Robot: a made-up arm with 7 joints. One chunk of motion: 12 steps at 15 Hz.
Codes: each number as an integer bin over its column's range. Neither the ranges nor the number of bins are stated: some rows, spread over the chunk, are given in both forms.
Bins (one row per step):
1: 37 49 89 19 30 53
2: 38 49 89 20 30 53
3: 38 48 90 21 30 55
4: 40 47 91 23 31 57
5: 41 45 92 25 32 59
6: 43 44 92 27 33 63
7: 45 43 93 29 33 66
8: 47 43 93 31 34 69
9: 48 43 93 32 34 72
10: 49 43 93 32 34 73
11: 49 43 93 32 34 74
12: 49 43 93 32 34 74
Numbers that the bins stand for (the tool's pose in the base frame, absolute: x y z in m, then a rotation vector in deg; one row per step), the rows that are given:
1: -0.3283 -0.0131 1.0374 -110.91 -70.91 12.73
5: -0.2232 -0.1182 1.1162 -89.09 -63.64 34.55
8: -0.0657 -0.1707 1.1424 -67.27 -56.36 70.91
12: -0.0131 -0.1707 1.1424 -63.64 -56.36 89.09
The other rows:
2: -0.3020 -0.0131 1.0374 -107.27 -70.91 12.73
3: -0.3020 -0.0394 1.0636 -103.64 -70.91 20.00
4: -0.2495 -0.0657 1.0899 -96.36 -67.27 27.27
6: -0.1707 -0.1444 1.1162 -81.82 -60.00 49.09
7: -0.1182 -0.1707 1.1424 -74.55 -60.00 60.00
9: -0.0394 -0.1707 1.1424 -63.64 -56.36 81.82
10: -0.0131 -0.1707 1.1424 -63.64 -56.36 85.45
11: -0.0131 -0.1707 1.1424 -63.64 -56.36 89.09

